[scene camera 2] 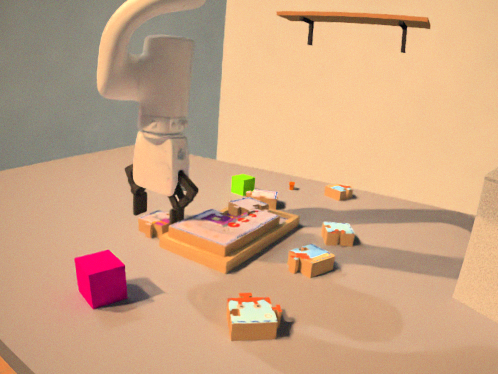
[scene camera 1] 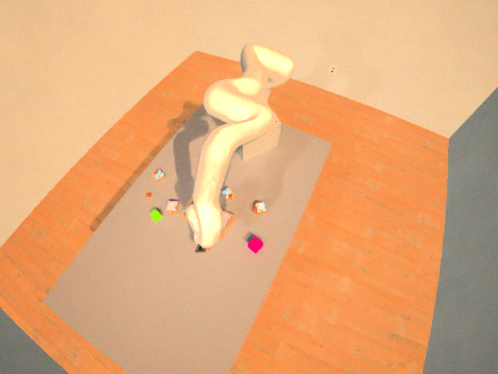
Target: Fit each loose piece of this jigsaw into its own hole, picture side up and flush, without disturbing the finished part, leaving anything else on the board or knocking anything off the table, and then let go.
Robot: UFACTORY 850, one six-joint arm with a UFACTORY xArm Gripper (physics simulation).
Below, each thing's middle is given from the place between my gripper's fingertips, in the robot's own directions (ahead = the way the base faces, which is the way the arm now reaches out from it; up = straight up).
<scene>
The tray (scene camera 2: 288, 222) lies 13 cm behind my hand, 5 cm to the right of it and 1 cm below it.
</scene>
